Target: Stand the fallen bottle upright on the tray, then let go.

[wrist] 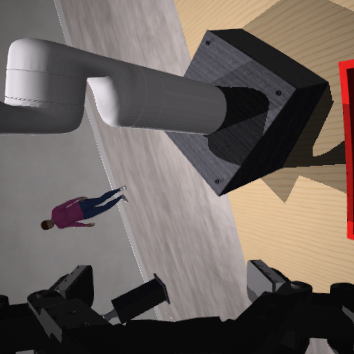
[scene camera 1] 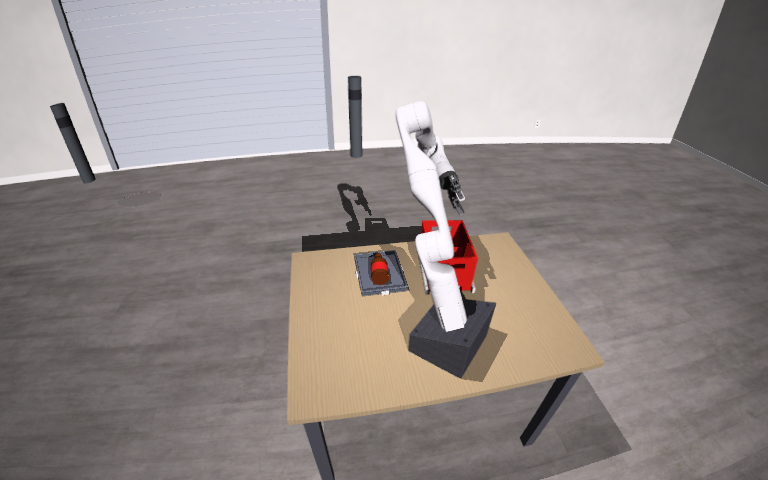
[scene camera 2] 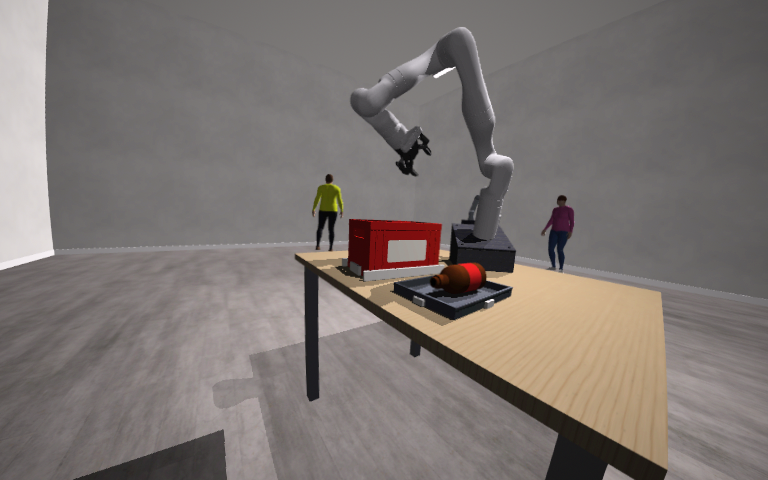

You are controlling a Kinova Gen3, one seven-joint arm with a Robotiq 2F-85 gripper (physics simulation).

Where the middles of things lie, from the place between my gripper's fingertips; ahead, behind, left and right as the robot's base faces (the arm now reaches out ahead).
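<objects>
Brown bottle [scene camera 2: 454,279]: my hand is far above it, far to the right of it and a little short of it.
</objects>
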